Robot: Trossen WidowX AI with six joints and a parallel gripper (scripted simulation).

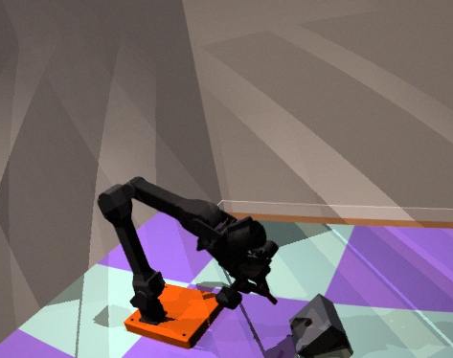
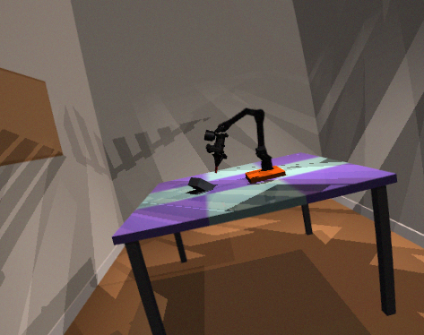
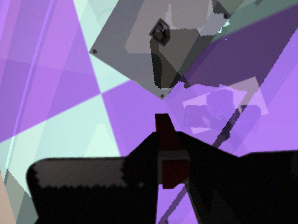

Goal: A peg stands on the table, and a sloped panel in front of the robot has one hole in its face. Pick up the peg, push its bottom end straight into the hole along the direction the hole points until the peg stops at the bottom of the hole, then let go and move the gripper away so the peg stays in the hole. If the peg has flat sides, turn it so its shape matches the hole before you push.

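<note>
Right now the sloped panel is 120 mm ahead of my gripper tip, 90 mm below it and 10 mm to the right of it. The rest, counted from my gripper tip: red peg (10 mm behind, 10 mm above).
</note>
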